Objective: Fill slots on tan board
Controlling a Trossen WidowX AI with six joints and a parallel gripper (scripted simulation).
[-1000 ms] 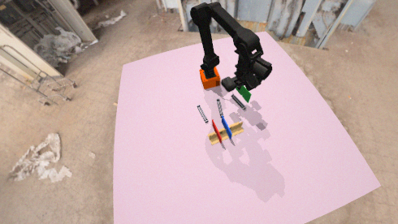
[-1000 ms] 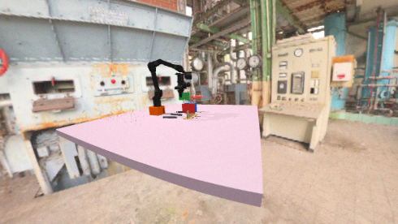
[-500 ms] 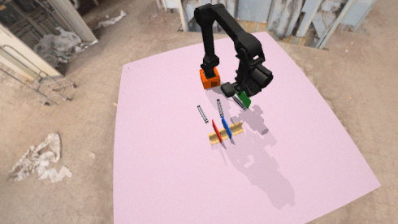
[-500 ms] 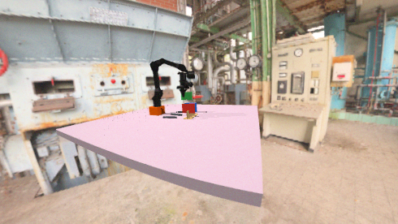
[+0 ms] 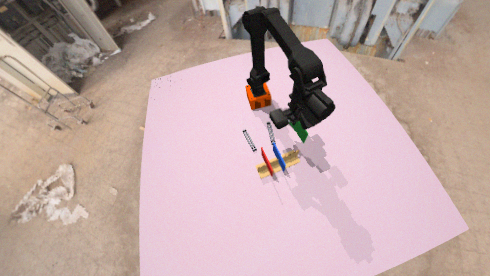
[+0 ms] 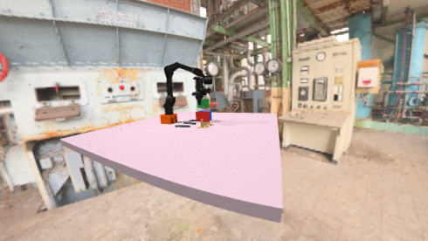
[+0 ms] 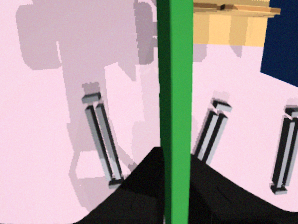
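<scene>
The blue board lies 8 cm ahead of my gripper tip, 9 cm to the right of it and 8 cm below it. Round my gripper tip: tan board (8 cm ahead, 9 cm to the right, 12 cm below); then red board (8 cm ahead, 14 cm to the right, 8 cm below); then green board (3 cm ahead).
</scene>
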